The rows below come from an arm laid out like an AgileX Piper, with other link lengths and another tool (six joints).
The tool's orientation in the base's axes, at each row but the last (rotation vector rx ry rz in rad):
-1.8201 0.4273 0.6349
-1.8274 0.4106 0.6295
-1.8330 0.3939 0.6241
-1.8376 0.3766 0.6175
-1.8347 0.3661 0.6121
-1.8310 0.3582 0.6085
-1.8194 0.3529 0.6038
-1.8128 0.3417 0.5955
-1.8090 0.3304 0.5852
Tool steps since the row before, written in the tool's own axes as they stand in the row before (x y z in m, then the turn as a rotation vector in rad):
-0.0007 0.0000 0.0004 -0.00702 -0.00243 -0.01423
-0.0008 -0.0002 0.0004 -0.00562 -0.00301 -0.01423
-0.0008 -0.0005 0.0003 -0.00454 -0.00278 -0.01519
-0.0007 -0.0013 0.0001 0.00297 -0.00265 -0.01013
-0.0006 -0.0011 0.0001 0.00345 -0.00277 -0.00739
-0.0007 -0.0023 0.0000 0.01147 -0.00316 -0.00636
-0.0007 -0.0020 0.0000 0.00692 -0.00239 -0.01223
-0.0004 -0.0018 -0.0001 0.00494 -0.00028 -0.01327
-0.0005 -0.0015 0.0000 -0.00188 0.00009 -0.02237
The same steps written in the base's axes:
-0.0006 0.0004 0.0003 -0.00111 -0.01277 0.00966
-0.0006 0.0004 0.0005 0.00033 -0.01254 0.00926
-0.0004 0.0004 0.0008 0.00129 -0.01349 0.00869
0.0001 0.0005 0.0014 0.00616 -0.00848 0.00293
0.0001 0.0004 0.0012 0.00599 -0.00584 0.00205
0.0006 0.0007 0.0022 0.01254 -0.00433 -0.00246
0.0005 0.0006 0.0020 0.00973 -0.01038 0.00090
0.0006 0.0005 0.0017 0.00724 -0.01216 0.00055
0.0003 0.0004 0.0015 0.00339 -0.02136 0.00603

